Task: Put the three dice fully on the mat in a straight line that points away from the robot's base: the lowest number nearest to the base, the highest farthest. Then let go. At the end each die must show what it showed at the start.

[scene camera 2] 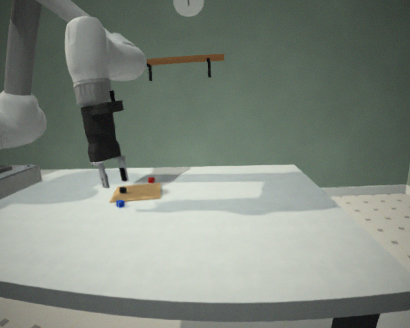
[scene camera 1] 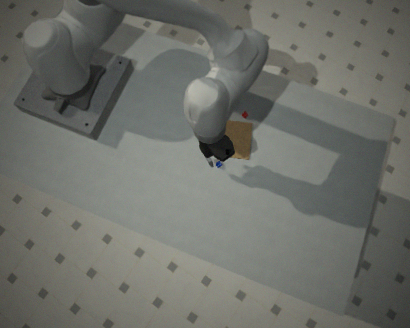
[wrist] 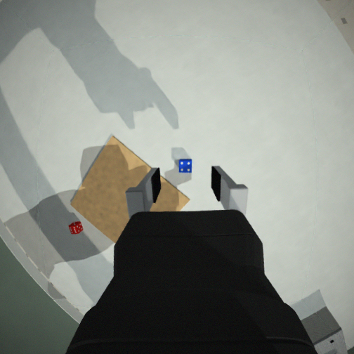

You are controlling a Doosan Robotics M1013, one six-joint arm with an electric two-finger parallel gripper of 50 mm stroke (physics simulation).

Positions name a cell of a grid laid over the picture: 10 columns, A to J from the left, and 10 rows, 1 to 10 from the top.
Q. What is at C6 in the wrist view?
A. A tan mat.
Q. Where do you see a tan mat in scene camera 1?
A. F5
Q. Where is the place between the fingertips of my gripper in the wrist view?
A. F6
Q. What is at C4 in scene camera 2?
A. My gripper.
